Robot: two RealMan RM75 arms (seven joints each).
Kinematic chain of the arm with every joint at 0, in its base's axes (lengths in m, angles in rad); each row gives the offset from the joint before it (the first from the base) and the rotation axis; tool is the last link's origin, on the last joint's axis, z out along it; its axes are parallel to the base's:
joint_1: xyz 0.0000 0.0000 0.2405 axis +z
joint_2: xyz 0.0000 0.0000 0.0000 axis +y
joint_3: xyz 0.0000 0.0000 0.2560 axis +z
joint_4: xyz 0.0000 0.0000 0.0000 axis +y
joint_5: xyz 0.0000 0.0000 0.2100 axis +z
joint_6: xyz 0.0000 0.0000 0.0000 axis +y
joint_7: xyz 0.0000 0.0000 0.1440 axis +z
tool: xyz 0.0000 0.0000 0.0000
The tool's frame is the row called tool.
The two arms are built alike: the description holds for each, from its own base.
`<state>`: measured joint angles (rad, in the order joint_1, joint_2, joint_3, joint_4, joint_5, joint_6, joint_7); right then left.
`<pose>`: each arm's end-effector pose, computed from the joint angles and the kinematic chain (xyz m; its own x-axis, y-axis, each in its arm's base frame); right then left.
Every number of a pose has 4 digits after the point.
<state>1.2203 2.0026 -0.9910 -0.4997 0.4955 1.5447 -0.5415 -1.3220 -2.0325 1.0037 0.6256 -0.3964 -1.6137 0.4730</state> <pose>0.1200 0.4161 -0.0269 0.5406 -0.7939 0.2782 -0.7537 -0.6040 -0.2591 -0.0670 0.4252 -0.0180 0.6075 0.7323 -0.3076 0.6472 -0.6809 -0.3429</pose>
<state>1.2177 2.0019 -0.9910 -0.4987 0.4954 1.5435 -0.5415 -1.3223 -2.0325 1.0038 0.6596 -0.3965 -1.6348 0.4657</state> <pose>0.1213 0.4161 -0.0267 0.5382 -0.7958 0.2775 -0.7553 -0.6015 -0.2601 -0.0613 0.4255 -0.0135 0.6156 0.7280 -0.3018 0.6410 -0.6853 -0.3457</pose>
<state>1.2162 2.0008 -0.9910 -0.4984 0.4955 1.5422 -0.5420 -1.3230 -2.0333 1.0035 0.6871 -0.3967 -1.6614 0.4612</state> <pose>0.1221 0.4163 -0.0263 0.5375 -0.7968 0.2761 -0.7558 -0.6004 -0.2613 -0.0568 0.4241 -0.0100 0.6194 0.7233 -0.3054 0.6370 -0.6903 -0.3431</pose>
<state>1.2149 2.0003 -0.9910 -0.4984 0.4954 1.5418 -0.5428 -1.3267 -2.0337 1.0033 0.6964 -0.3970 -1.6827 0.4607</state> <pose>0.1227 0.4163 -0.0261 0.5372 -0.7971 0.2757 -0.7560 -0.6000 -0.2617 -0.0543 0.4220 -0.0087 0.6188 0.7189 -0.3166 0.6352 -0.6951 -0.3367</pose>
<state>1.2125 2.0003 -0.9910 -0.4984 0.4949 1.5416 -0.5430 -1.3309 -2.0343 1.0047 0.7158 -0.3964 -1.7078 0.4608</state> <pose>0.1237 0.4161 -0.0261 0.5354 -0.7983 0.2759 -0.7571 -0.5984 -0.2622 -0.0501 0.4202 -0.0061 0.6233 0.7105 -0.3268 0.6277 -0.7037 -0.3328</pose>
